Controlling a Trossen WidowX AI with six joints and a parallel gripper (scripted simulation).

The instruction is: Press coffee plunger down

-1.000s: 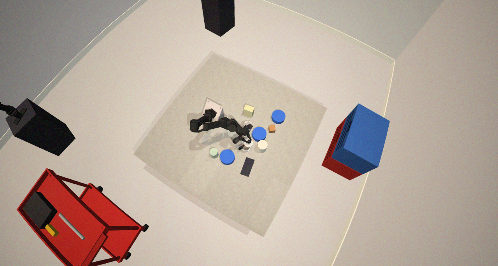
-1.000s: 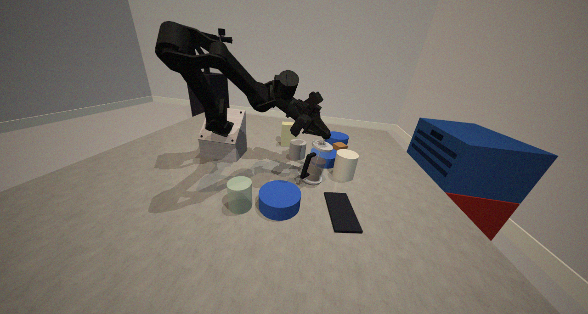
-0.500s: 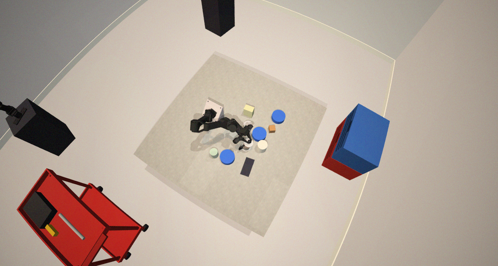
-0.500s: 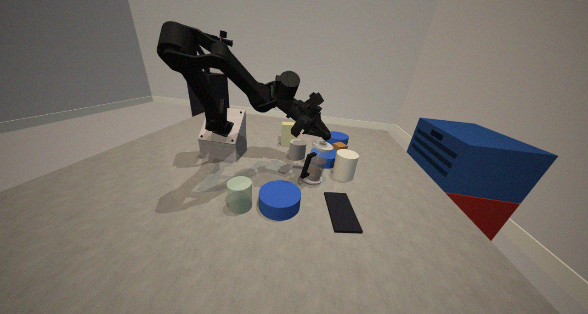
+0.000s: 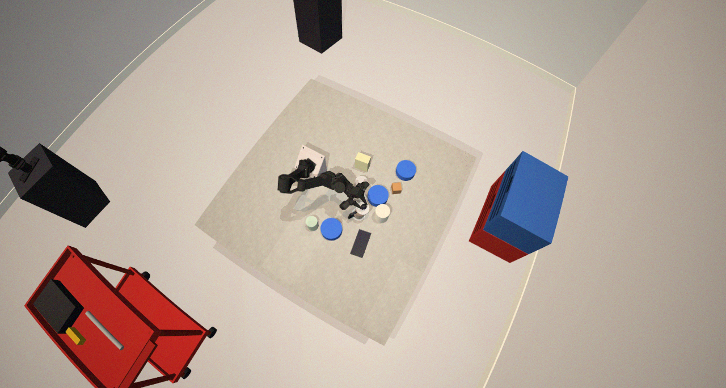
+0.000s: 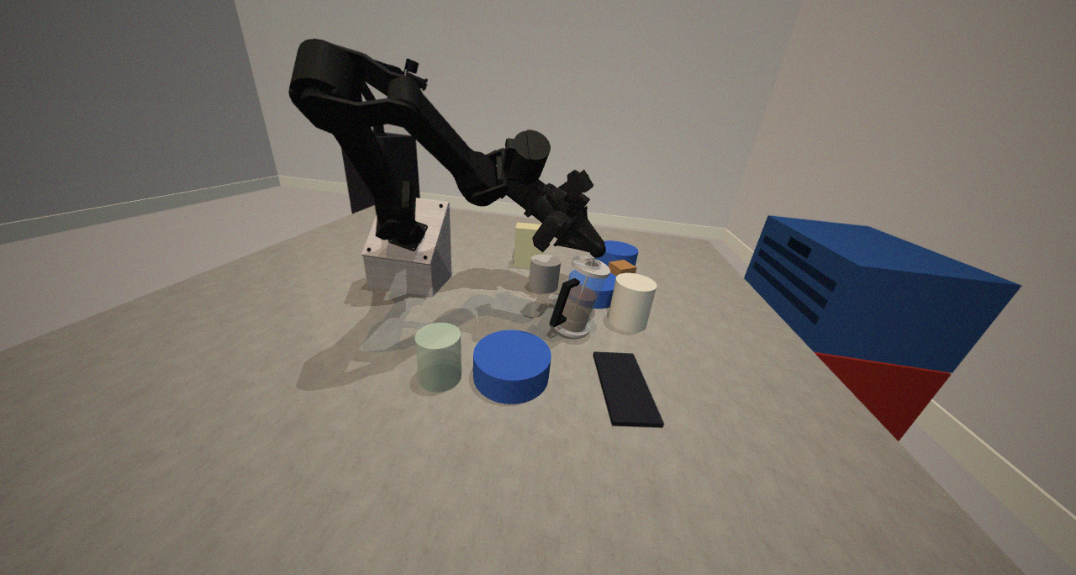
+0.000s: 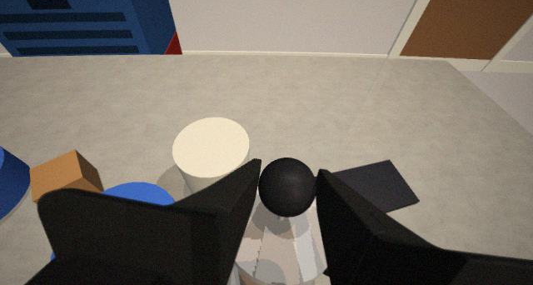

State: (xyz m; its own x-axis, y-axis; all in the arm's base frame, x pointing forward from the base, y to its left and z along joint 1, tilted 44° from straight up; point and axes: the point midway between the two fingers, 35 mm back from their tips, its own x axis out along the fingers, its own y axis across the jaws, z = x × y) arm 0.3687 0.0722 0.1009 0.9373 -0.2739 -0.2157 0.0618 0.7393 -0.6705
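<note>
Now: the glass coffee press 9 cm below my gripper tip, 3 cm behind it and 2 cm to the right of it. Also, from my gripper tip: grey cylinder: 15 cm to the left, 14 cm below, 13 cm behind; then orange cube: 26 cm to the left, 15 cm below, 4 cm ahead; then flat black slab: 17 cm below, 13 cm to the right, 8 cm ahead.
</note>
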